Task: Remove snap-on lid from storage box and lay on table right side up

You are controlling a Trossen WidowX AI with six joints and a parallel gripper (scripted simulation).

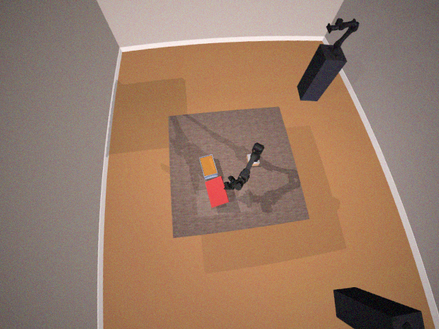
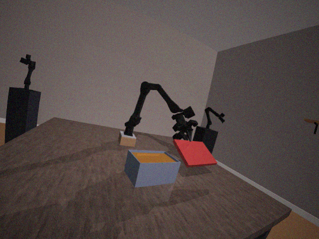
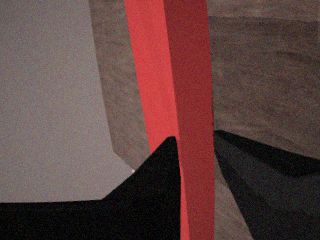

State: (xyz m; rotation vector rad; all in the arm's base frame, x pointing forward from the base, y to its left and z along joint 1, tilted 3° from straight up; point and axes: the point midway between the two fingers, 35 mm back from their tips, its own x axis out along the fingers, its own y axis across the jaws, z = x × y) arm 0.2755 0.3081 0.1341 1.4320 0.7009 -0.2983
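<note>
My gripper tip is now 7 cm short of the lid, 2 cm to the right of it and 3 cm above it. The rest, counted from my gripper tip: blue-grey storage box 15 cm ahead, 24 cm to the right, 11 cm below.
</note>
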